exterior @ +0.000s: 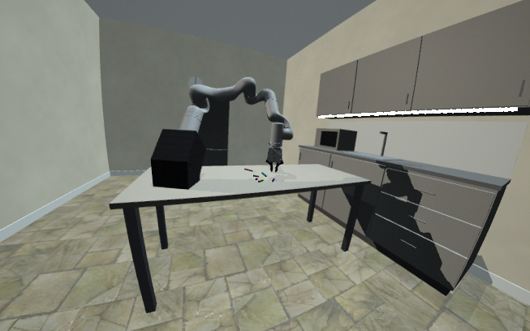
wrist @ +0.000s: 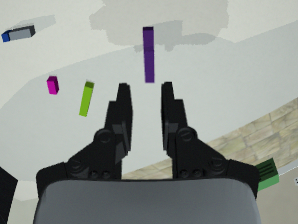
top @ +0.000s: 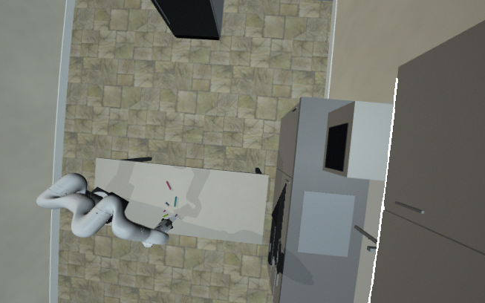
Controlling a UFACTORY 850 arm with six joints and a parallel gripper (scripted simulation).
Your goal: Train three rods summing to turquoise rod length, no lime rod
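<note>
Right now the purple rod is 80 mm below my hand. From my hand the other things lie so: lime rod 90 mm behind, 80 mm below; then grey rod 80 mm behind, 110 mm to the left, 80 mm below; then magenta rod 110 mm behind, 40 mm to the left, 80 mm below.
</note>
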